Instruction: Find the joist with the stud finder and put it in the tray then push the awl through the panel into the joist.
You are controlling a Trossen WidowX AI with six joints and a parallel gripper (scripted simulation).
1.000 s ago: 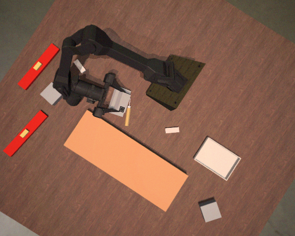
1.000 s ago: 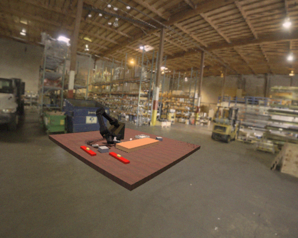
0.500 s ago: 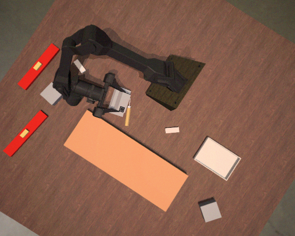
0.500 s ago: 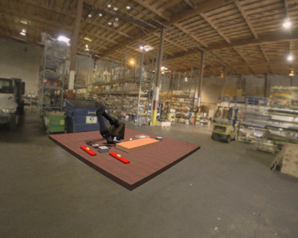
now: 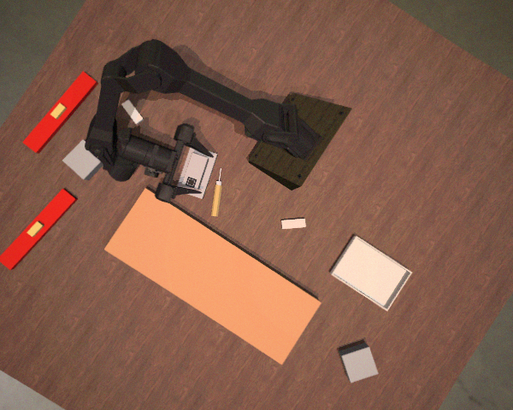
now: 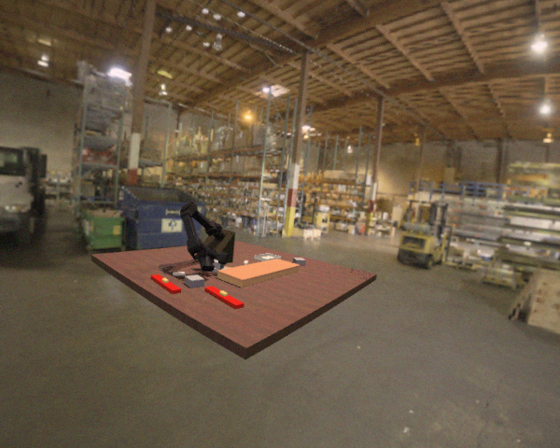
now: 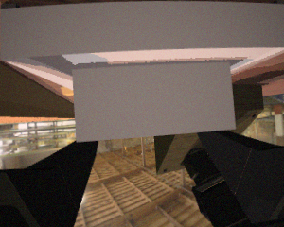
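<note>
Now: the grey stud finder 20 mm ahead of my gripper tip, 30 mm to the right of it and 20 mm below it. The rest, counted from my gripper tip: awl 10 mm ahead, 40 mm to the left, 50 mm below; white tray 40 mm behind, 480 mm to the left, 50 mm below.
</note>
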